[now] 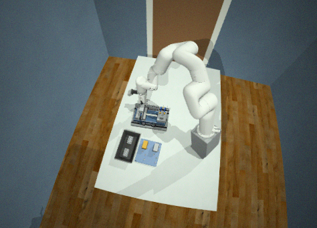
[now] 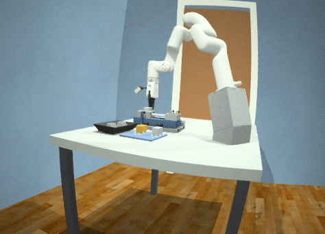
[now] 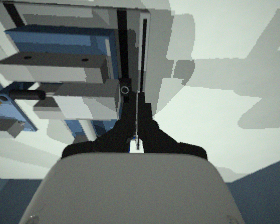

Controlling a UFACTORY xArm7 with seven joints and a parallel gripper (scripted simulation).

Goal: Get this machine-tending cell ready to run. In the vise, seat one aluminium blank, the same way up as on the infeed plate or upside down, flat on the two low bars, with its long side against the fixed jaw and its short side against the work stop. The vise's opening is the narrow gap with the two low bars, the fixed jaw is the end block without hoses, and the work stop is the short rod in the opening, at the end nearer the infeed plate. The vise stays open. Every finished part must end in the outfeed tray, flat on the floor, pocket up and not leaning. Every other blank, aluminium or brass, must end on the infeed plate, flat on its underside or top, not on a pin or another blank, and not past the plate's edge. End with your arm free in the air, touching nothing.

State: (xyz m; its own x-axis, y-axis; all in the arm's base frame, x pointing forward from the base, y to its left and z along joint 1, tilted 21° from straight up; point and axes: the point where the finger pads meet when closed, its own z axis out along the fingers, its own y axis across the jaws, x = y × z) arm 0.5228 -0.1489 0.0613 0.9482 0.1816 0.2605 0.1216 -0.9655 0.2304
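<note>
Now: hand 2 cm short of the fixed jaw, 9 cm to the right of it and 4 cm above it. From my hand the other things lie so: vise (8 cm behind, 8 cm to the left, 8 cm below); then hosed end block (18 cm behind, 7 cm to the left, 4 cm below); then grey rail (7 cm behind, 2 cm to the right, 9 cm below).
</note>
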